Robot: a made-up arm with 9 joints. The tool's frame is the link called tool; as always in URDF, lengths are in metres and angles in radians. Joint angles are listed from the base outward. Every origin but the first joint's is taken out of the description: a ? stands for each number. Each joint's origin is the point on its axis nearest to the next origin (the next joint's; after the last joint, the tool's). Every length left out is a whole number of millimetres.
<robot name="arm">
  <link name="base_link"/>
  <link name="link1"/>
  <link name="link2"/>
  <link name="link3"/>
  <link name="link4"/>
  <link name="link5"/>
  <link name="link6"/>
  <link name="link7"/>
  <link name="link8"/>
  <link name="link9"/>
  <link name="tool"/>
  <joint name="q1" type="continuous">
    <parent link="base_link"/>
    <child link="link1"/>
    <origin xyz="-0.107 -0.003 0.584" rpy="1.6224 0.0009 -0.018"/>
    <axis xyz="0 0 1"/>
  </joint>
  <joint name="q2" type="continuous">
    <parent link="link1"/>
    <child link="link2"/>
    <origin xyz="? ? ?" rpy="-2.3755 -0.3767 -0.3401"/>
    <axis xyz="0 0 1"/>
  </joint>
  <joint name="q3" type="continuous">
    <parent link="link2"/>
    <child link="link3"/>
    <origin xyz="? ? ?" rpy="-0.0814 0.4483 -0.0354"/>
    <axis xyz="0 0 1"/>
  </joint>
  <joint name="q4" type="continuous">
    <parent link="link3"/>
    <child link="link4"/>
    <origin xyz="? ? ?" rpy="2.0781 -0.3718 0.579"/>
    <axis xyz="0 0 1"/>
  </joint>
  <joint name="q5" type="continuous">
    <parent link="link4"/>
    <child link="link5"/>
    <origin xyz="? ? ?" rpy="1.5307 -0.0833 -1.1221"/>
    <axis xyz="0 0 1"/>
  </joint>
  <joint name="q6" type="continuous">
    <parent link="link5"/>
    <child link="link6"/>
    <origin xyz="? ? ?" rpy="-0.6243 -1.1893 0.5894"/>
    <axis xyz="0 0 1"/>
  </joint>
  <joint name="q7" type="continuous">
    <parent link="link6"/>
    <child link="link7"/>
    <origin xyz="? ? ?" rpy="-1.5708 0 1.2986"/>
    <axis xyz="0 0 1"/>
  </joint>
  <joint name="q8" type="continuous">
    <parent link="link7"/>
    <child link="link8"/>
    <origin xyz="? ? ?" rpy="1.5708 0 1.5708"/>
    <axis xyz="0 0 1"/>
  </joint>
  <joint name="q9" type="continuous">
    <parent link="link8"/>
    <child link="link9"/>
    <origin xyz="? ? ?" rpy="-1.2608 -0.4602 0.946"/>
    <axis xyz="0 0 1"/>
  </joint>
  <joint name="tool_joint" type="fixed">
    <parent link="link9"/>
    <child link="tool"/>
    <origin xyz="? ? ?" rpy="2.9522 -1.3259 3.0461"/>
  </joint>
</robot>
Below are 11 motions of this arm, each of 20 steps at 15 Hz.
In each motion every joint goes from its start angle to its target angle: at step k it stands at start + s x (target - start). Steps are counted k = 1, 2, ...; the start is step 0. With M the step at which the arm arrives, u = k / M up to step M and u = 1 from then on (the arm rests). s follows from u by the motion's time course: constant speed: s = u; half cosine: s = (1 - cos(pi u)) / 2; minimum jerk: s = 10 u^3 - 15 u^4 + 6 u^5.
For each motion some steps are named. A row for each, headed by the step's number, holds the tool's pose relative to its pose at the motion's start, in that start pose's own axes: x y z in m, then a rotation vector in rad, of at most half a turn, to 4 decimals.
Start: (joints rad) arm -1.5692 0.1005 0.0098 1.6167 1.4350 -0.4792 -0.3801 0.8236 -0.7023
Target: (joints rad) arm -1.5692 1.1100 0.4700 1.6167 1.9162 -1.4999 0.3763 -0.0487 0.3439
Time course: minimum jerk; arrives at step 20
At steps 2, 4, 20:
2: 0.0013 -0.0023 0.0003 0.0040 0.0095 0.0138
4: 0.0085 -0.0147 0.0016 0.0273 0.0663 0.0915
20: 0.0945 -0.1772 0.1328 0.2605 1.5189 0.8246

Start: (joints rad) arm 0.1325 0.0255 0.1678 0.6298 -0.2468 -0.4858 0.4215 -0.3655 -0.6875
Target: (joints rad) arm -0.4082 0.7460 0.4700 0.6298 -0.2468 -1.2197 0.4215 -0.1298 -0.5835
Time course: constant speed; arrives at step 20
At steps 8, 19, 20:
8: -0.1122 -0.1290 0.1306 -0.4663 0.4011 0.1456
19: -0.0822 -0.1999 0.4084 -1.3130 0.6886 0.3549
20: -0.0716 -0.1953 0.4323 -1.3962 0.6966 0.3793

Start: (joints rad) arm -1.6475 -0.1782 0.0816 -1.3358 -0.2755 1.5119 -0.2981 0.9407 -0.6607
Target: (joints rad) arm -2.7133 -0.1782 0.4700 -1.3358 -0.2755 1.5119 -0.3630 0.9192 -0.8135
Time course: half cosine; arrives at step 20
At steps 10, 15, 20:
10: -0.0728 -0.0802 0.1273 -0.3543 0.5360 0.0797
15: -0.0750 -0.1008 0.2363 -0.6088 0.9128 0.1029
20: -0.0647 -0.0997 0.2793 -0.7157 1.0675 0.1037

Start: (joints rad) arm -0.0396 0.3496 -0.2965 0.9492 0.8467 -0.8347 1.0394 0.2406 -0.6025
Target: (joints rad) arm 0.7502 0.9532 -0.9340 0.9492 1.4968 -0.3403 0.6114 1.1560 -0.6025
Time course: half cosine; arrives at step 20
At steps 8, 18, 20:
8: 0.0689 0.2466 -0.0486 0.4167 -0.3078 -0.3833
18: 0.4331 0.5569 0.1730 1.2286 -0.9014 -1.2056
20: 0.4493 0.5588 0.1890 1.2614 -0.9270 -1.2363

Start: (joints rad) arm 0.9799 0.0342 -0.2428 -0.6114 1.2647 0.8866 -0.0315 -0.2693 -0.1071
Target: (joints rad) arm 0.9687 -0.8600 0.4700 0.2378 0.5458 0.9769 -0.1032 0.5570 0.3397
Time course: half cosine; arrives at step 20
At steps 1, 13, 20:
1: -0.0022 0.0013 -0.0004 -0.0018 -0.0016 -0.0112
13: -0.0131 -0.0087 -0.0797 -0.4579 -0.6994 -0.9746
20: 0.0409 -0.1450 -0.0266 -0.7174 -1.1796 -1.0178

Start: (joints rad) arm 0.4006 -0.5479 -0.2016 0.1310 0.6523 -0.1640 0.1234 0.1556 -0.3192
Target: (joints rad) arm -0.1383 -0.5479 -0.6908 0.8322 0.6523 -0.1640 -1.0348 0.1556 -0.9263
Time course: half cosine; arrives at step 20
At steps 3, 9, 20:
3: 0.0290 -0.0136 -0.0007 -0.0478 -0.0954 0.0204
9: 0.1862 -0.0847 0.0842 -0.3934 -0.7330 0.0365
20: 0.1398 -0.1304 0.3134 -1.0204 -1.5671 -0.4094

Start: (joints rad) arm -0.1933 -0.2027 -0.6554 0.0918 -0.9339 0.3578 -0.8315 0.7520 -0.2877
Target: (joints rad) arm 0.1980 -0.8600 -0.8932 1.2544 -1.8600 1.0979 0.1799 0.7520 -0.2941
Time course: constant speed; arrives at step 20
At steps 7, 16, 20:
7: -0.0169 0.2576 -0.0852 0.0428 -0.1165 -0.8880
16: 0.3044 0.5758 -0.0240 0.9230 -0.1325 -1.5757
20: 0.3936 0.6160 0.1300 1.4833 -0.0426 -1.5317

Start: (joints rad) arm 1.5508 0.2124 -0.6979 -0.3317 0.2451 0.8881 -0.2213 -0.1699 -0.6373
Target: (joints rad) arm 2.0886 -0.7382 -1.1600 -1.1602 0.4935 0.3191 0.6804 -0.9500 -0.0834
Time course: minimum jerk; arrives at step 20
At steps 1, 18, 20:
1: -0.0002 -0.0007 0.0003 -0.0008 0.0019 0.0017
18: -0.0005 0.0482 0.6265 -0.2977 2.0558 -0.7245
20: 0.0033 0.0549 0.6290 -0.2953 2.0657 -0.7502

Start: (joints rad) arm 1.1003 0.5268 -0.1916 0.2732 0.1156 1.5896 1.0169 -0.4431 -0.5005
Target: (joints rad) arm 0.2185 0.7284 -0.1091 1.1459 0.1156 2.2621 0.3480 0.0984 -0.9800
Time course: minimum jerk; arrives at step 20
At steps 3, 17, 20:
3: 0.0066 -0.0010 -0.0058 -0.0093 -0.0259 0.0054
17: 0.1121 0.0962 -0.1135 -0.2525 -0.9325 -0.3737
20: 0.1112 0.1012 -0.1148 -0.2583 -0.9517 -0.3960

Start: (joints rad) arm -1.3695 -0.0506 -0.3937 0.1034 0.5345 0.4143 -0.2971 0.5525 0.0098
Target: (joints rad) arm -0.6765 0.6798 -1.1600 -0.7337 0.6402 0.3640 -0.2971 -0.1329 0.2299
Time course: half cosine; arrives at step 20
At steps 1, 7, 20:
1: 0.0006 -0.0008 0.0002 0.0017 0.0038 0.0043
7: 0.0305 -0.0378 0.0140 0.0618 0.1702 0.1917
20: 0.1603 -0.1673 0.1120 0.0630 0.6563 0.6750

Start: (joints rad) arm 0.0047 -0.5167 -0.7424 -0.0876 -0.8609 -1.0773 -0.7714 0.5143 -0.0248
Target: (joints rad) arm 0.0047 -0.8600 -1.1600 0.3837 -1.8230 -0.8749 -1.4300 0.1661 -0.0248
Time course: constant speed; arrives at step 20
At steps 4, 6, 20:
4: -0.0325 0.0330 0.0196 0.0379 0.1007 -0.0289
6: -0.0432 0.0547 0.0252 0.0687 0.1379 -0.0487
20: 0.0106 0.2347 -0.0082 0.3749 0.0901 -0.2159

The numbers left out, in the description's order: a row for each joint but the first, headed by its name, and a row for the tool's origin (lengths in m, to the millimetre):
q2: 0.128 0.071 0
q3: 0.081 0.005 0
q4: 0.006 -0.038 0
q5: -0.016 -0.074 0
q6: 0.022 0.016 0
q7: -0.095 0.038 0
q8: -0.034 -0.002 0
q9: 0.115 -0.046 0
tool: 0.212 -0.31 0

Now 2 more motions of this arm.
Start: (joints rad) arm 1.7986 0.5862 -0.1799 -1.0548 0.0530 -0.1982 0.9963 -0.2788 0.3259
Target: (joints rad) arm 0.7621 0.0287 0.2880 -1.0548 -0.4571 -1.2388 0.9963 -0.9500 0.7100
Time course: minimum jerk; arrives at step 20
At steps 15, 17, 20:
15: -0.1824 0.1651 0.1869 -0.7418 0.4461 -1.0840
17: -0.1823 0.1884 0.1912 -0.8272 0.4357 -1.1753
20: -0.1818 0.1963 0.1919 -0.8574 0.4297 -1.2062

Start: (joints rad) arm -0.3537 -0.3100 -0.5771 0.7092 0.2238 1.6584 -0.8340 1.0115 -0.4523
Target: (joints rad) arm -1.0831 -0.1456 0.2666 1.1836 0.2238 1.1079 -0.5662 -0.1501 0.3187
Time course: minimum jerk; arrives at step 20
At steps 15, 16, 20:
15: -0.1306 0.1488 0.3265 -0.4332 0.9260 -0.2186
16: -0.1320 0.1760 0.3557 -0.4447 1.0062 -0.2703
20: -0.1297 0.2139 0.3928 -0.4567 1.1096 -0.3425

